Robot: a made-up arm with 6 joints. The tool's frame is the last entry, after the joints.
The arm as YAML. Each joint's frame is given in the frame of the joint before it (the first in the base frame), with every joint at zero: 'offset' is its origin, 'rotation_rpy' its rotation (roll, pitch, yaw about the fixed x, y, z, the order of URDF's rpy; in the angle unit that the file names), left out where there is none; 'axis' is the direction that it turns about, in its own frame. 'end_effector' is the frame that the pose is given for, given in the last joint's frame.
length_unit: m
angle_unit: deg
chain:
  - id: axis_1
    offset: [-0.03, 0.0, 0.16]
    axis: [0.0, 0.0, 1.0]
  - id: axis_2
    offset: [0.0, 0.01, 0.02]
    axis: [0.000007, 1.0, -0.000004]
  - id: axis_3
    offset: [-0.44, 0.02, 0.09]
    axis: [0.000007, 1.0, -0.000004]
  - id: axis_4
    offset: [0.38, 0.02, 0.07]
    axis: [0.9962, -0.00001, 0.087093]
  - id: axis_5
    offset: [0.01, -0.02, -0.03]
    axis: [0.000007, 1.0, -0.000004]
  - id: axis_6
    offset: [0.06, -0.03, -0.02]
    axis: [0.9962, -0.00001, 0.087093]
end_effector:
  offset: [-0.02, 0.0, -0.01]
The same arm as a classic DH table. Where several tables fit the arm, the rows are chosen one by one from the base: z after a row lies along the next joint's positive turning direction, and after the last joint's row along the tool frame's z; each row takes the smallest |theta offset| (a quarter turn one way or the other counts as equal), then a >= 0, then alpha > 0; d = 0 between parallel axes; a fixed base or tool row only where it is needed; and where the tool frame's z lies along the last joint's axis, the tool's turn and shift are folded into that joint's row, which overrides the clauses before.
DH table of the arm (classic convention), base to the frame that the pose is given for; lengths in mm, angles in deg. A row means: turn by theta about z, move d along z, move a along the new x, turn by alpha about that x. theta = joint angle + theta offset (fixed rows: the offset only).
base (fixed): theta_offset 0  d 0  a -30  alpha 0
axis_1: theta_offset 0  d 180  a 0  alpha -90
axis_2: theta_offset 11.56  d 0  a -449.1  alpha 0
axis_3: theta_offset 73.44  d 50  a -36.6  alpha 90
axis_4: theta_offset 0  d 392  a 30.8  alpha -90
axis_5: theta_offset 0  d -50  a 25.1  alpha 90
axis_6: theta_offset -90  d 38  a 0  alpha 85
tool (fixed): theta_offset 90  d -8.3  a 0  alpha 0

